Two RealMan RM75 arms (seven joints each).
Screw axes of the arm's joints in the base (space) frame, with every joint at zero. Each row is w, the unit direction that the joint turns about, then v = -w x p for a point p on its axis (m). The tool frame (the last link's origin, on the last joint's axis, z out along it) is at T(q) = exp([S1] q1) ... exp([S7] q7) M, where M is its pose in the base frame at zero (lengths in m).
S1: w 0 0 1 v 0 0 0
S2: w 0 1 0 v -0.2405 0 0
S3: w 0 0 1 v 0 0 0
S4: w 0 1 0 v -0.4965 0 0
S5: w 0 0 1 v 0 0 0
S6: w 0 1 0 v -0.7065 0 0
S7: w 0 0 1 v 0 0 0
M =
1 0 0 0
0 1 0 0
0 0 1 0.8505
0 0 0 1
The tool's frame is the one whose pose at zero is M.
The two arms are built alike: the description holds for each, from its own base.
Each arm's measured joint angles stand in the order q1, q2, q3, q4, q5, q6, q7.
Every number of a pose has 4 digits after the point.
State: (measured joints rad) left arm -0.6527 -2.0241 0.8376 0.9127 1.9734 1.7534 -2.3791; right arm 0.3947 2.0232 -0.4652 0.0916 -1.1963 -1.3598 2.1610
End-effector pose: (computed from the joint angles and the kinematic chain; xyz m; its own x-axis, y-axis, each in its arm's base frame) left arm -0.1835 0.3543 0.0400 0.4806 0.8226 0.3038 0.7901 -0.5565 0.2569; right arm 0.3518 0.2877 -0.0073 -0.8493 -0.2839 -0.4451 -0.4827 0.0762 0.8725
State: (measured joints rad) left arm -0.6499 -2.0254 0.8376 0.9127 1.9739 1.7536 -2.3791; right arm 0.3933 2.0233 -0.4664 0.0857 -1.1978 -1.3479 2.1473
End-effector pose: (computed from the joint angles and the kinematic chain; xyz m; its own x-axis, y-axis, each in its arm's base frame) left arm -0.1843 0.3536 0.0395 0.4781 0.8243 0.3032 0.7916 -0.5540 0.2580; right arm 0.3536 0.2879 -0.0072 -0.8409 -0.2802 -0.4629 -0.5010 0.0800 0.8617
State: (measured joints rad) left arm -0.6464 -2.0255 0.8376 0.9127 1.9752 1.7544 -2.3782; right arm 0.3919 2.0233 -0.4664 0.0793 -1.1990 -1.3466 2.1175
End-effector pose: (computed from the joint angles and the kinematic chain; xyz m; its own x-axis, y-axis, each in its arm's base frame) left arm -0.1857 0.3528 0.0394 0.4763 0.8258 0.3020 0.7933 -0.5517 0.2575; right arm 0.3543 0.2882 -0.0061 -0.8227 -0.2821 -0.4935 -0.5306 0.0697 0.8448
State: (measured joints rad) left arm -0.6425 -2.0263 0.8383 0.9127 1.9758 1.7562 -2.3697; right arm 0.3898 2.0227 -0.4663 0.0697 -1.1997 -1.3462 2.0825
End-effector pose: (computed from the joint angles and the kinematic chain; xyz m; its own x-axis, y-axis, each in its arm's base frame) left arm -0.1869 0.3517 0.0389 0.4805 0.8234 0.3019 0.7909 -0.5556 0.2565; right arm 0.3552 0.2888 -0.0039 -0.7989 -0.2834 -0.5305 -0.5658 0.0550 0.8227
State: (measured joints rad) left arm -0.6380 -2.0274 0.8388 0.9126 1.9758 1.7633 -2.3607; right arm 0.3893 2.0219 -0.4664 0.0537 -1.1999 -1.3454 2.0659
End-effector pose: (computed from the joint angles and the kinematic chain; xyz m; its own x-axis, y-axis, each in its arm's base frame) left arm -0.1881 0.3497 0.0384 0.4858 0.8213 0.2990 0.7869 -0.5599 0.2595; right arm 0.3559 0.2907 -0.0003 -0.7807 -0.2841 -0.5566 -0.5898 0.0406 0.8065
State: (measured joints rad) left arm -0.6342 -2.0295 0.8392 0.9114 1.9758 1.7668 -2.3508; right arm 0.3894 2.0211 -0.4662 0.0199 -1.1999 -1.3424 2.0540
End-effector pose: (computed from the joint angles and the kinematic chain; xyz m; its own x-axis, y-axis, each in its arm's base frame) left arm -0.1891 0.3481 0.0374 0.4903 0.8189 0.2983 0.7831 -0.5642 0.2616; right arm 0.3568 0.2950 0.0072 -0.7549 -0.2832 -0.5915 -0.6207 0.0171 0.7839
